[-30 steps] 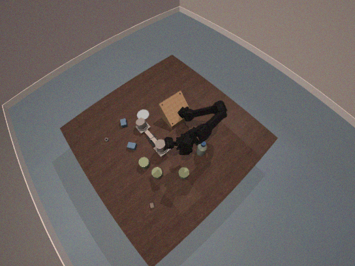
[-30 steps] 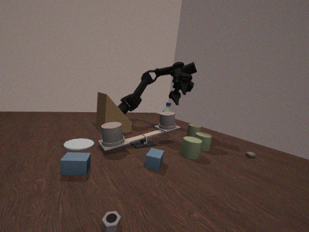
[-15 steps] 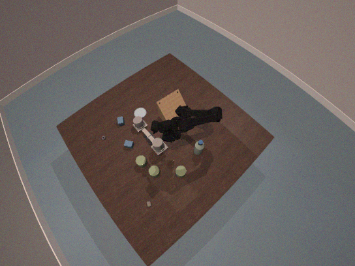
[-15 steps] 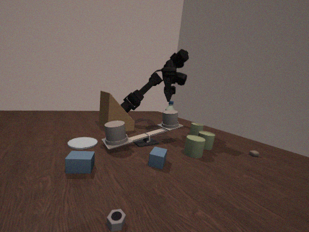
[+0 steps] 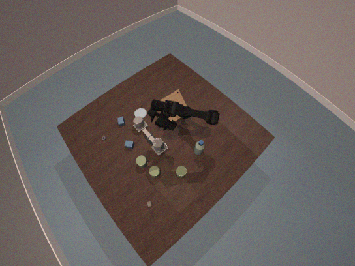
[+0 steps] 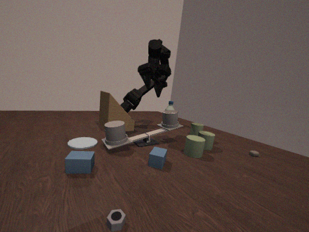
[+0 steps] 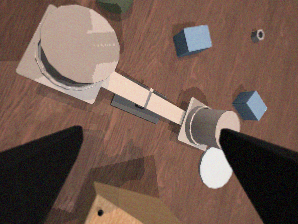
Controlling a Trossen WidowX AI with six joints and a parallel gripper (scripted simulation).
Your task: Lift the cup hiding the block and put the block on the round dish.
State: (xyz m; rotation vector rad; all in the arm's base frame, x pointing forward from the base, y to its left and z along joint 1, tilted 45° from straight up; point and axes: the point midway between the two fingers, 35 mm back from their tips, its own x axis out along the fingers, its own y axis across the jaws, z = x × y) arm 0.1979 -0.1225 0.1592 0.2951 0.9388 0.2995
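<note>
Now: the grey cup 2 cm ahead of my gripper tip, 21 cm to the right of it and 15 cm below it. The rest, counted from my gripper tip: round dish (6 cm behind, 28 cm to the right, 21 cm below); then bottle (11 cm behind, 27 cm to the left, 10 cm below); then grey block (3 cm ahead, 19 cm to the right, 17 cm below).
</note>
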